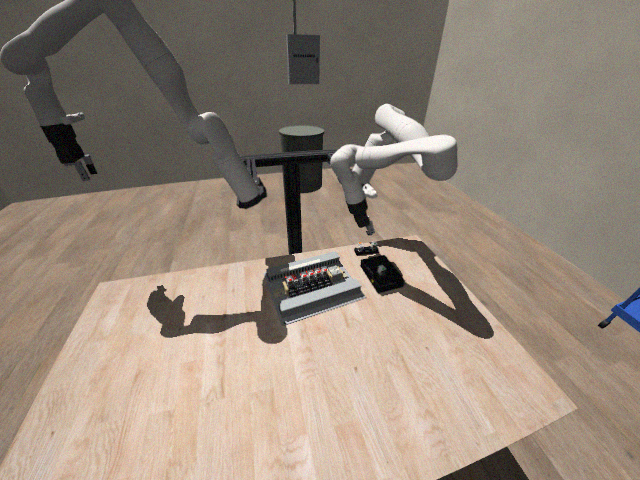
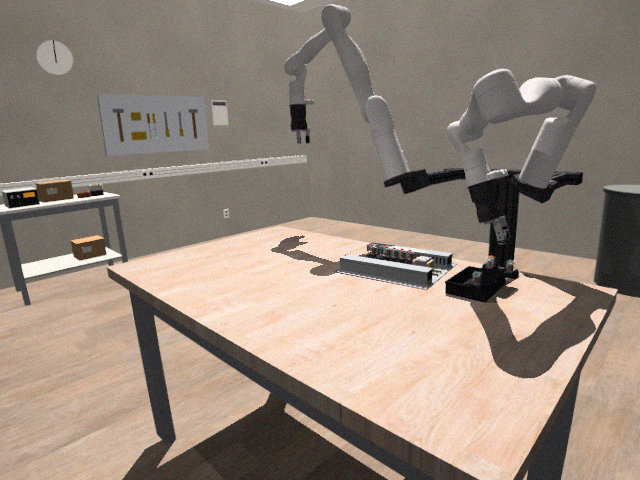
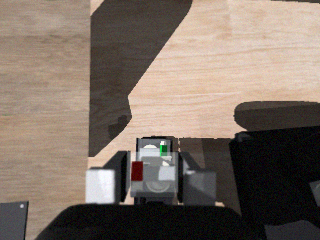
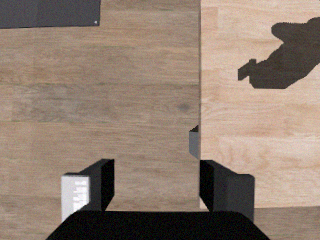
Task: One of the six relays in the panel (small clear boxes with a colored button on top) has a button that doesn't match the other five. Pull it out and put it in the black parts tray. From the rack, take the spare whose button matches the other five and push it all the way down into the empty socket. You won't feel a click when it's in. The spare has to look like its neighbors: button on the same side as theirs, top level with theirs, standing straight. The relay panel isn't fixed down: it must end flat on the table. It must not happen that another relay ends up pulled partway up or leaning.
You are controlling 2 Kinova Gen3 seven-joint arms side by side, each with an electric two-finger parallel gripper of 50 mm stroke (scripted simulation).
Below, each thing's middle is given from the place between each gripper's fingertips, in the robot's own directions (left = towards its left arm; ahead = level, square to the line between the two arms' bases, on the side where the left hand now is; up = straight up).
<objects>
I see my left gripper (image 2: 504, 239) 110 mm short of the relay panel (image 1: 313, 298), 300 mm to the left of it and 100 mm above it. From my left hand the other things lie so: black parts tray (image 2: 452, 286): 160 mm ahead, 20 mm to the right, 110 mm below.
Right now my right hand (image 1: 90, 177) is 35 cm short of the relay panel, 69 cm to the right of it and 40 cm above it. From my right hand the other things lie so: black parts tray: 40 cm ahead, 96 cm to the left, 41 cm below.
</objects>
